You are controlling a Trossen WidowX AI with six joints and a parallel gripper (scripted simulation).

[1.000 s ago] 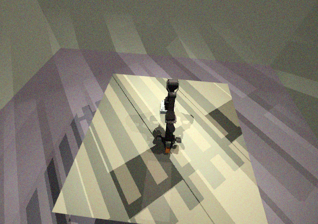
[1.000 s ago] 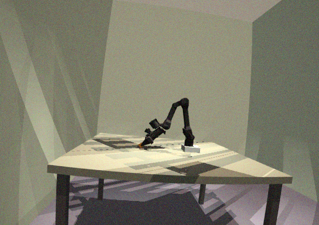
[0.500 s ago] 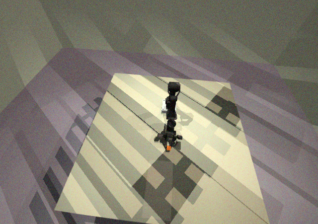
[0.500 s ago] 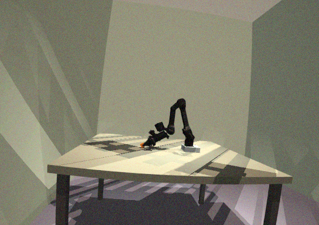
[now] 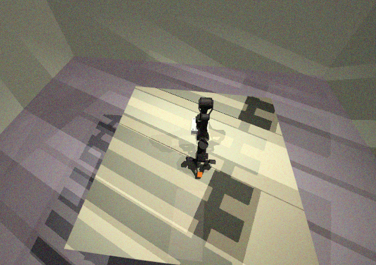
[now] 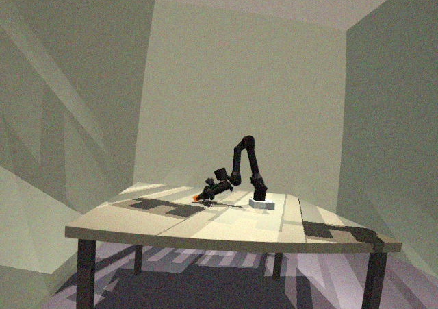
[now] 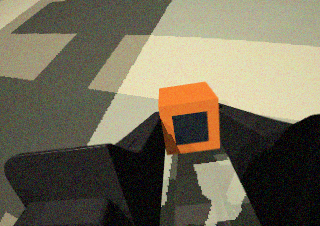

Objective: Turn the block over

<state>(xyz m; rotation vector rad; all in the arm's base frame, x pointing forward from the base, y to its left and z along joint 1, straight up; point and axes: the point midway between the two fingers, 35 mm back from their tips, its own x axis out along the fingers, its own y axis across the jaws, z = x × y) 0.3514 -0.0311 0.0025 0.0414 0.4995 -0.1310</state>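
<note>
The orange block lies 1 cm behind my gripper tip.
</note>
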